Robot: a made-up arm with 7 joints.
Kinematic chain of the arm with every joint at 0, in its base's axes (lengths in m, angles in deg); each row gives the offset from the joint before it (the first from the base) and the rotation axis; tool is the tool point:
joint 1: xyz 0 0 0.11 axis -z
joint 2: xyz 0.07 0 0.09 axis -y
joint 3: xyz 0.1 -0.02 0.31 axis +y
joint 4: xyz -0.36 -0.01 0 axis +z
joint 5: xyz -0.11 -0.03 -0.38 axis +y
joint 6: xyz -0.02 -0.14 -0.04 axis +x
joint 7: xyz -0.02 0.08 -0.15 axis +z
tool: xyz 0 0.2 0.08
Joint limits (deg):
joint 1: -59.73..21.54
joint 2: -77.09..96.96
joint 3: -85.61..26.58
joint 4: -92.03..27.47
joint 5: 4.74..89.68
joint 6: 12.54..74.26
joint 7: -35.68..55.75
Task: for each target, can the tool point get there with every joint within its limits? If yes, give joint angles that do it. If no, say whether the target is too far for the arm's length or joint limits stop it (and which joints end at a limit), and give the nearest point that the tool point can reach.
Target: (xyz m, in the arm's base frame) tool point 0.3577 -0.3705 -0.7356
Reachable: no: joint limits stop it (at a limit: joint 1, joint 3, joint 5, joint 6, joint 7) | nearest point 0.2394 -0.2392 -0.3642 | short by 0.411 m
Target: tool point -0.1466 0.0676 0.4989
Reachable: yes | joints -10.28 -20.38 16.61 -75.42 28.60 55.85 13.65
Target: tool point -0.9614 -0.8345 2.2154
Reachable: no: too far | nearest point -0.2572 -0.2233 0.8175 | short by 1.680 m
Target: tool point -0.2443 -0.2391 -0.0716
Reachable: yes | joints -49.25 65.63 17.96 -3.14 59.23 44.59 35.23
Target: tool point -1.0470 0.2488 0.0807
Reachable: no: joint limits stop it (at a limit: joint 3, joint 6, joint 7) | nearest point -0.6493 0.1543 0.1232 | short by 0.411 m
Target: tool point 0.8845 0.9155 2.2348
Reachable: no: too far | nearest point 0.2285 0.2366 0.8747 | short by 1.656 m
